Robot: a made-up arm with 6 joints.
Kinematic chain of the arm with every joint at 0, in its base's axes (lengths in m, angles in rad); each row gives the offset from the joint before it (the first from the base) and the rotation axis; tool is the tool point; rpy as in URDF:
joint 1: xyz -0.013 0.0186 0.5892 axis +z
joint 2: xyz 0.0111 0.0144 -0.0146 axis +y
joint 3: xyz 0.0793 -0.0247 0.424 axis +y
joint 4: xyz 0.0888 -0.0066 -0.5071 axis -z
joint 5: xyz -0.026 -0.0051 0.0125 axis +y
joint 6: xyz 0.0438 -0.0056 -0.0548 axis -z
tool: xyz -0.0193 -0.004 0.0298 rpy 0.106 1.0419 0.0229
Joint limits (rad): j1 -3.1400..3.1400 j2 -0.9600..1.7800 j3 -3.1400..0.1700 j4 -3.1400..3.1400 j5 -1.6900..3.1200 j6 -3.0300..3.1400
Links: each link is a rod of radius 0.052 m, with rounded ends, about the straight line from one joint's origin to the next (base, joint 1, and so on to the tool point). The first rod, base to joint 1, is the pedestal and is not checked.
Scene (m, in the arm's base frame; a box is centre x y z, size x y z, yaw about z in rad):
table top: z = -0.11
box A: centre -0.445 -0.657 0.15 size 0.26 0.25 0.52 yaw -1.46
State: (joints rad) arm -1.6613 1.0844 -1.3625 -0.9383 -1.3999 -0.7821
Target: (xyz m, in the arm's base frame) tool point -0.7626 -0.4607 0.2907
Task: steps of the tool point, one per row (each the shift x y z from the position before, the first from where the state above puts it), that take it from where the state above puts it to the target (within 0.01 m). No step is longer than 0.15 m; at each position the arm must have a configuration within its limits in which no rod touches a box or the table.
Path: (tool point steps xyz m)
1: -0.0518 0.0842 -0.1030
2: -0.0274 0.1057 -0.0862
3: 0.0004 0.1178 -0.0647
4: -0.0951 -0.0284 -0.0182
5: -0.1063 -0.0056 -0.0061
6: -0.1109 0.0211 0.0057
7: -0.1079 0.0489 0.0172
8: -0.0972 0.0761 0.0276
9: -0.0261 -0.0491 0.0394
10: -0.0200 -0.0499 0.0437
11: -0.0132 -0.0496 0.0475
12: -0.0061 -0.0488 0.0502
13: 0.0010 -0.0472 0.0523

